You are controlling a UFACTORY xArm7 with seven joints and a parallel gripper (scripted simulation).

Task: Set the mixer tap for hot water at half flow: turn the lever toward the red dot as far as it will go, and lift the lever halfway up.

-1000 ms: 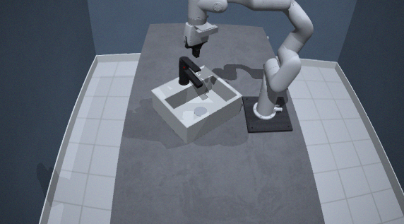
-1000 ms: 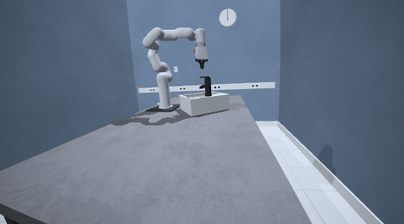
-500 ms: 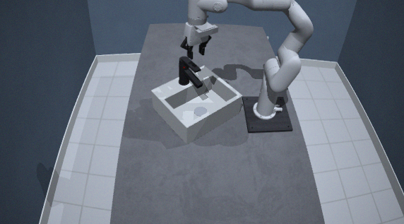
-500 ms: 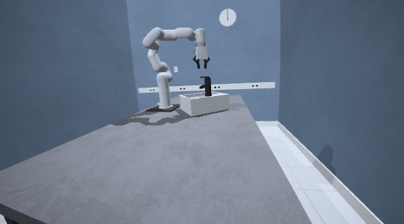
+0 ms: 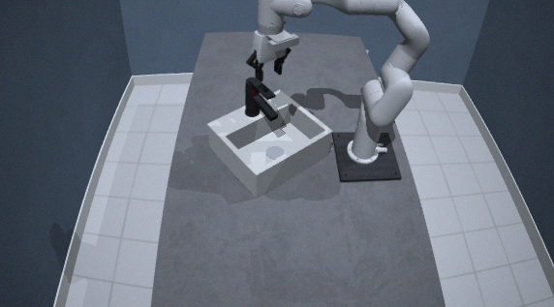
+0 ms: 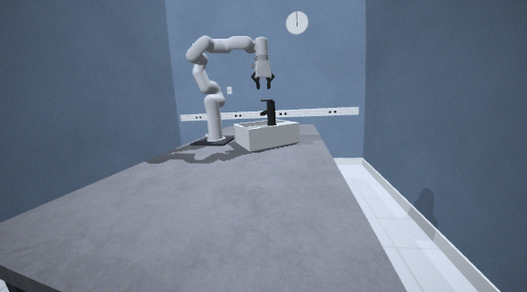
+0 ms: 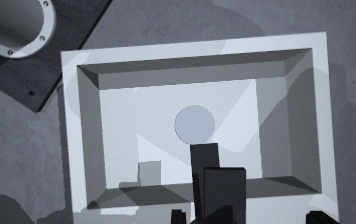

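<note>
Right now my hand is 20 mm short of the lever, 30 mm to the left of it and 90 mm above it. Also, from my hand: black mixer tap 40 mm ahead, 50 mm to the right, 130 mm below; then white sink 20 mm behind, 10 mm to the left, 320 mm below.
</note>
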